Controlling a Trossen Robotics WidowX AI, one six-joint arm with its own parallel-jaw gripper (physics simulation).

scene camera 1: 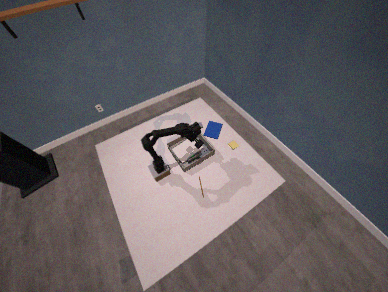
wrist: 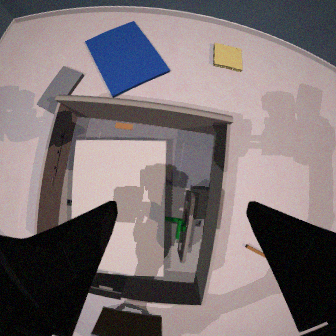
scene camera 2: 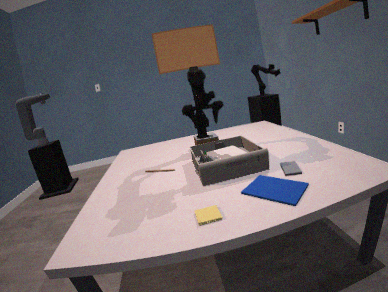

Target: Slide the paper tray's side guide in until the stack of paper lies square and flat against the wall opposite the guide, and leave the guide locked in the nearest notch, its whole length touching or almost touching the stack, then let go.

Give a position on a side guide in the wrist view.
185, 225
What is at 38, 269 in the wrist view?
My gripper.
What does the small grey block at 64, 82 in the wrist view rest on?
The table.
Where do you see a blue book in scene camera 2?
285, 191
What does my gripper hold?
Nothing.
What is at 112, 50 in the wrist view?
A blue book.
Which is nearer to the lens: the white paper stack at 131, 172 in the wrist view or the small grey block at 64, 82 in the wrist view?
The white paper stack.
